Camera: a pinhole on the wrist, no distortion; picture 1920 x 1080 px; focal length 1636.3 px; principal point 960.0 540.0 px. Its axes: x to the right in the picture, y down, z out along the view. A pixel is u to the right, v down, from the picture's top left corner.
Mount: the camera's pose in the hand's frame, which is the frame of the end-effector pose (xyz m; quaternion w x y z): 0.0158 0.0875 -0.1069 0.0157 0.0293 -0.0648 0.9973
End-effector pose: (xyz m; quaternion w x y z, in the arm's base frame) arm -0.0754 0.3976 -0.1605 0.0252 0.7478 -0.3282 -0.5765
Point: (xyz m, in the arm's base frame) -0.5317 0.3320 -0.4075
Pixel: 565.0 103.3
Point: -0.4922 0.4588 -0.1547
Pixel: 1421.7 130.6
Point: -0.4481 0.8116 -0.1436
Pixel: 1858.6 1014.4
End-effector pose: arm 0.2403 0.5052 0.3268 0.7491 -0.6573 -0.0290 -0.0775
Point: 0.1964 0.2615 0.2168
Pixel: behind the camera
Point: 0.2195 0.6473 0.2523
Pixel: 1473.6 339.8
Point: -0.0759 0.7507 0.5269
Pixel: outside the picture
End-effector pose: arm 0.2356 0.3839 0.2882 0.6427 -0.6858 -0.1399 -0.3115
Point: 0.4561 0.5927 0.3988
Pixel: 289.7 621.7
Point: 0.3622 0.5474 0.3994
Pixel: 447.2 948.2
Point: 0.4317 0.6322 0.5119
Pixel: 207.4 1000.8
